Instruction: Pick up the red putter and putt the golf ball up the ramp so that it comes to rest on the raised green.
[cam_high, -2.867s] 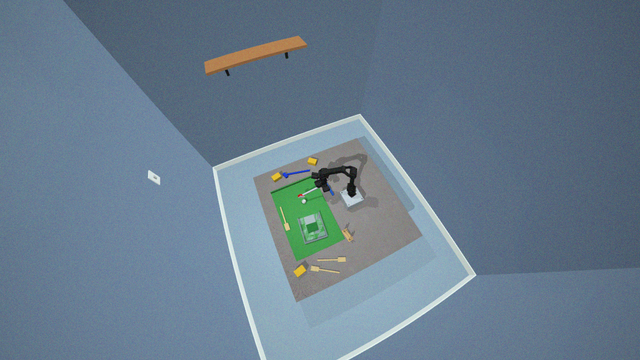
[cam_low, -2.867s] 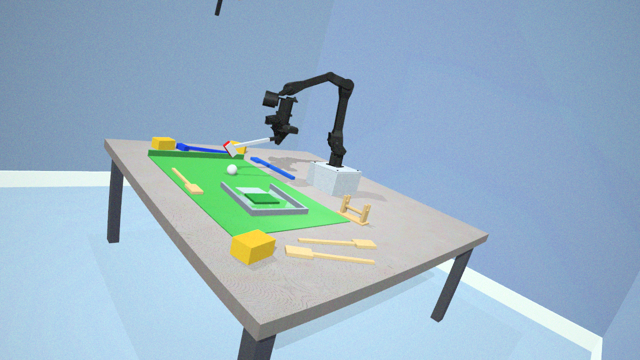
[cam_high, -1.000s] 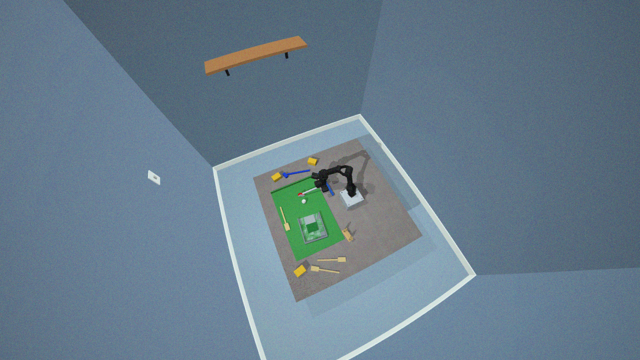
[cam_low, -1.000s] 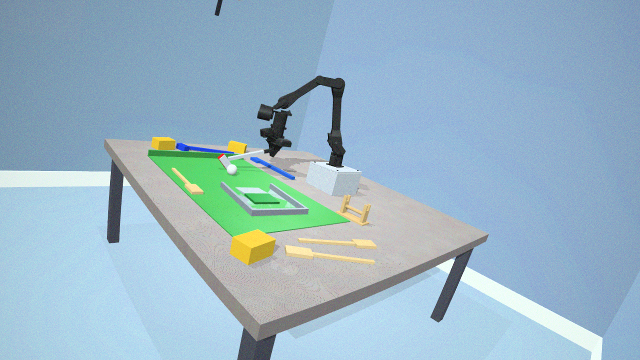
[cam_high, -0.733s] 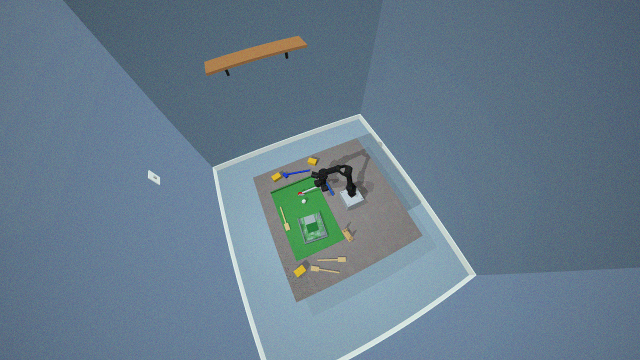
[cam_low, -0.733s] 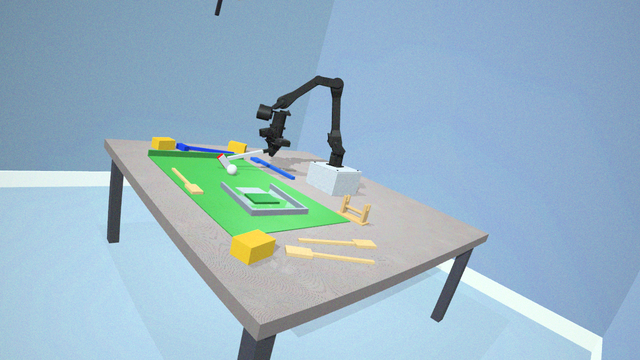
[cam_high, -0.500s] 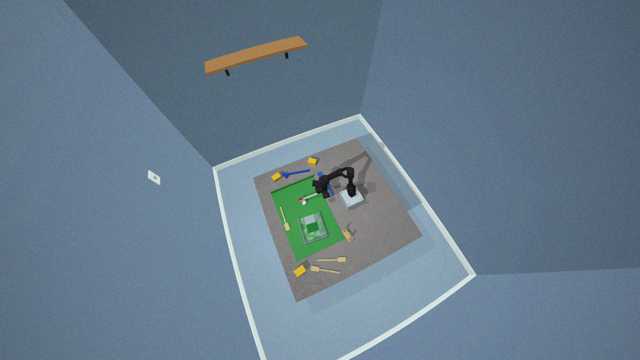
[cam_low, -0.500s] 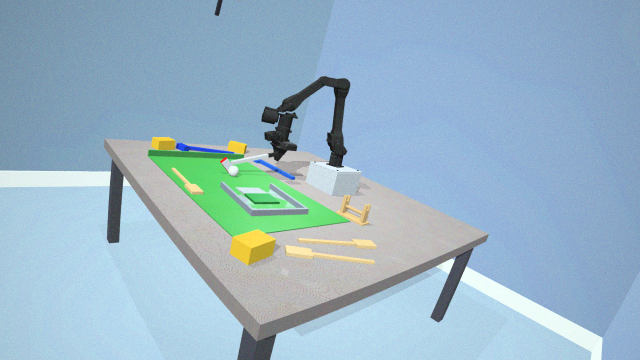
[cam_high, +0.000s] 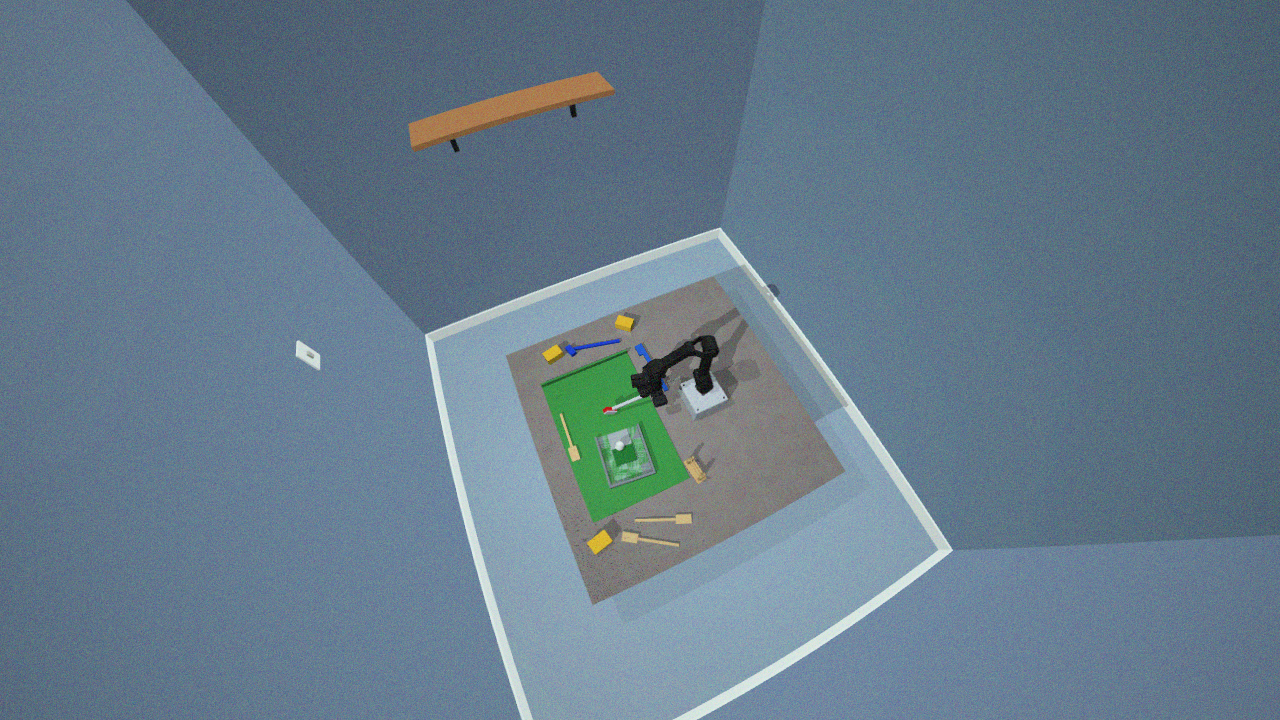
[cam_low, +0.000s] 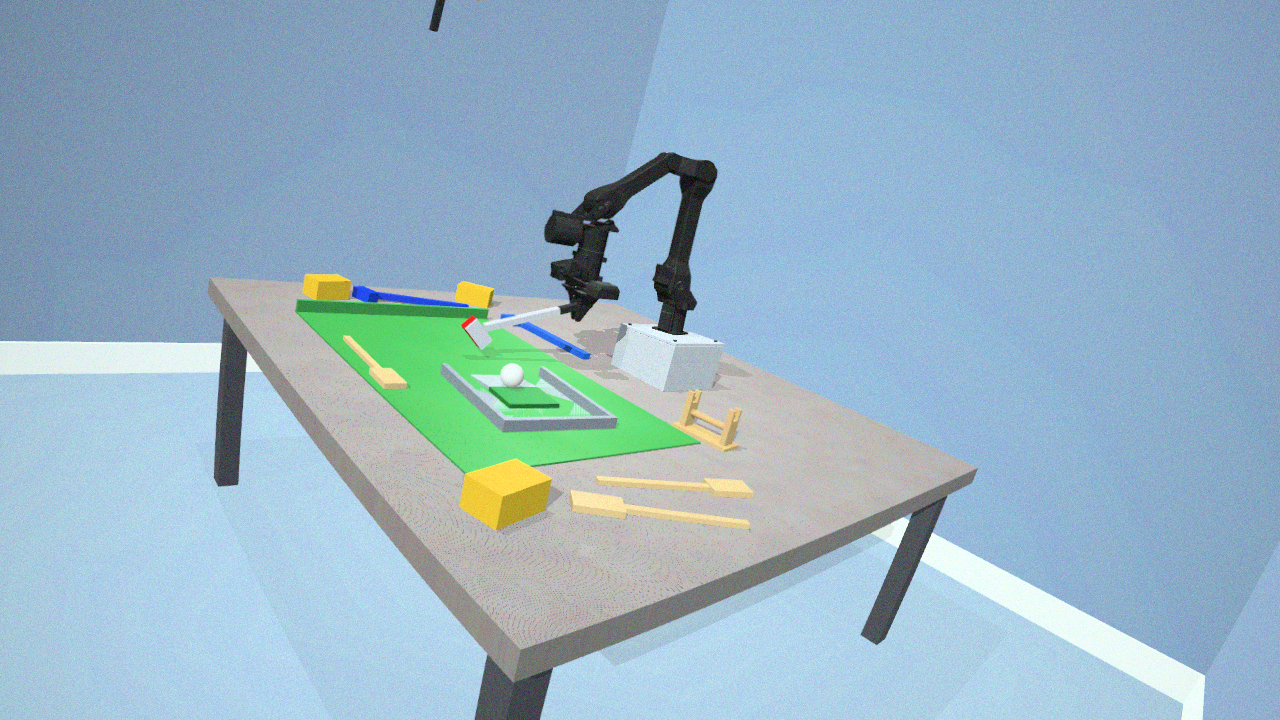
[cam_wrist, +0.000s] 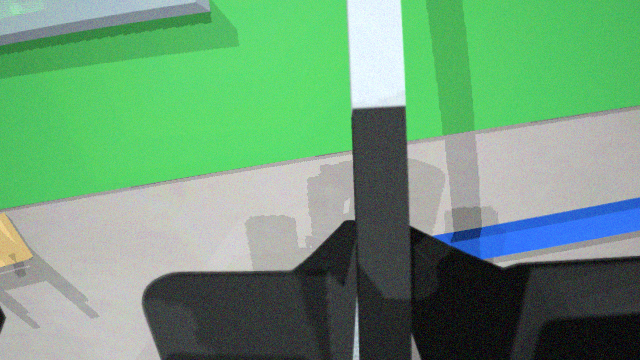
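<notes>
Right now my gripper tip is 110 mm short of the red putter, 30 mm to the left of it and 10 mm above it. Also, from my gripper tip: wooden rack 50 mm ahead, 390 mm to the left, 70 mm below; white golf ball 270 mm ahead, 90 mm to the left, 70 mm below; green mat 260 mm ahead, 10 mm to the right, 100 mm below.
</notes>
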